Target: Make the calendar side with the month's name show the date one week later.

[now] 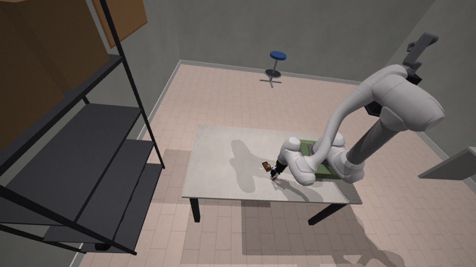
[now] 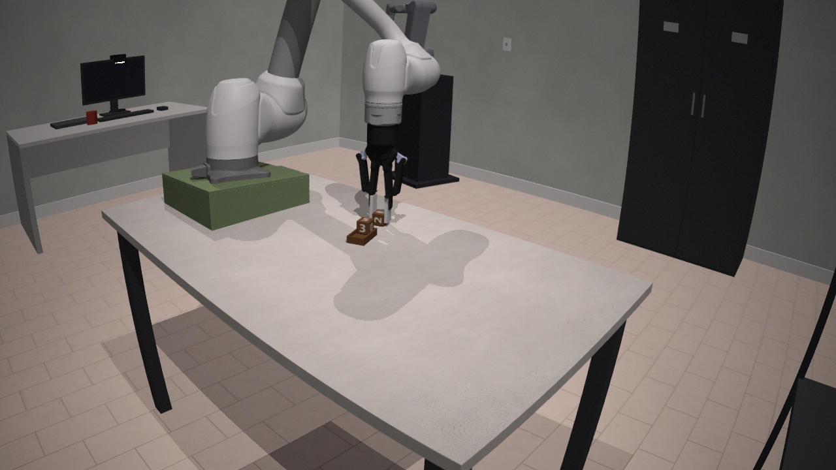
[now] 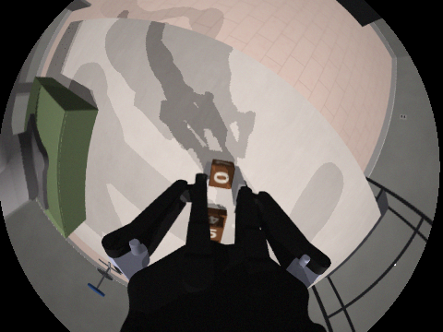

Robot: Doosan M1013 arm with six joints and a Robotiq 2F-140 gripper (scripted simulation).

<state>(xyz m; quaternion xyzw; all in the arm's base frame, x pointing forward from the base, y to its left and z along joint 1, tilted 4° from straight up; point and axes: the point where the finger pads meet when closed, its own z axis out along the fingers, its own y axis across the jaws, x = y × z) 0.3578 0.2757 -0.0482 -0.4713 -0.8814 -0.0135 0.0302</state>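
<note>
Right now the brown cube is 50 mm ahead of my hand, 80 mm to the right of it and 20 mm below it. From my hand the other things lie so: brown tray (60 mm ahead, 90 mm to the right, 30 mm below).
</note>
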